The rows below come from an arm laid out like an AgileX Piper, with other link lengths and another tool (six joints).
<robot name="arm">
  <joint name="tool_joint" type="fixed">
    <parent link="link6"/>
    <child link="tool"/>
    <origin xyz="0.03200 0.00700 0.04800" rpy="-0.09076 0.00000 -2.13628"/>
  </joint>
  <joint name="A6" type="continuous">
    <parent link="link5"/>
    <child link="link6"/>
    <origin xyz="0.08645 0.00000 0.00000" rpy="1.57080 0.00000 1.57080"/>
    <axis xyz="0 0 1"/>
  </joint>
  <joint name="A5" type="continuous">
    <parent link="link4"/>
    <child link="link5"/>
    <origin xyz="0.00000 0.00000 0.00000" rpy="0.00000 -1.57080 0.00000"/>
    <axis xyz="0 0 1"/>
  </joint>
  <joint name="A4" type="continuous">
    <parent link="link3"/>
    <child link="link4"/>
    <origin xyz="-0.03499 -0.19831 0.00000" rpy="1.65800 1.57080 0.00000"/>
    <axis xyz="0 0 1"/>
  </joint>
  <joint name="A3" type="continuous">
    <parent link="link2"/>
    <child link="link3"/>
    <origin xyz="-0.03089 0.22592 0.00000"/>
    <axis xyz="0 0 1"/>
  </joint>
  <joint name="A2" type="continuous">
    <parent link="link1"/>
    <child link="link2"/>
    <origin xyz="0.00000 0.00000 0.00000" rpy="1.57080 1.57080 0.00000"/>
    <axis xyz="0 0 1"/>
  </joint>
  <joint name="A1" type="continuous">
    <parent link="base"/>
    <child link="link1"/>
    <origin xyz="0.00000 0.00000 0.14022" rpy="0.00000 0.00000 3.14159"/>
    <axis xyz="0 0 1"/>
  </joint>
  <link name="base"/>
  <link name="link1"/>
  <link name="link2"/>
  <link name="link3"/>
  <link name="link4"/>
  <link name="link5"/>
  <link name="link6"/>
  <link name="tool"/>
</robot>
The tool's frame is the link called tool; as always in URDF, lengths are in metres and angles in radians. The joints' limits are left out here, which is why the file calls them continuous.
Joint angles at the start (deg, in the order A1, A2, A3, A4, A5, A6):
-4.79, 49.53, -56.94, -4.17, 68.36, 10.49
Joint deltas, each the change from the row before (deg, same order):
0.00, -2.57, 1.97, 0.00, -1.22, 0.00
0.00, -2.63, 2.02, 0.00, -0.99, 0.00
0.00, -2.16, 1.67, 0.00, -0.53, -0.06
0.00, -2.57, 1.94, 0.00, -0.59, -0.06
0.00, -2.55, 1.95, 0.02, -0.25, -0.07
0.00, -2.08, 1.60, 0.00, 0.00, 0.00
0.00, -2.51, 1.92, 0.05, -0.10, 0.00
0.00, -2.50, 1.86, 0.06, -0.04, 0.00
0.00, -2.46, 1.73, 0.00, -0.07, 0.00
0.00, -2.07, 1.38, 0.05, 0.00, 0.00
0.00, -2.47, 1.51, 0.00, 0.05, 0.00
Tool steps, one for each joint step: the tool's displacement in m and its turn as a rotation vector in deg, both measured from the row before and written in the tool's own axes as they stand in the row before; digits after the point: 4 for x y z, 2 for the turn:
-0.0021, 0.0050, -0.0007, 1.68, 0.69, 0.10
-0.0024, 0.0056, -0.0006, 1.48, 0.61, 0.10
-0.0022, 0.0053, -0.0004, 0.94, 0.39, 0.01
-0.0026, 0.0062, -0.0004, 1.12, 0.47, 0.02
-0.0030, 0.0069, -0.0002, 0.79, 0.32, 0.01
-0.0026, 0.0060, 0.0000, 0.44, 0.19, 0.05
-0.0032, 0.0069, 0.0003, 0.65, 0.23, 0.08
-0.0031, 0.0067, 0.0004, 0.64, 0.22, 0.09
-0.0028, 0.0062, 0.0004, 0.73, 0.32, 0.08
-0.0024, 0.0051, 0.0003, 0.65, 0.23, 0.09
-0.0025, 0.0057, 0.0002, 0.83, 0.36, 0.09

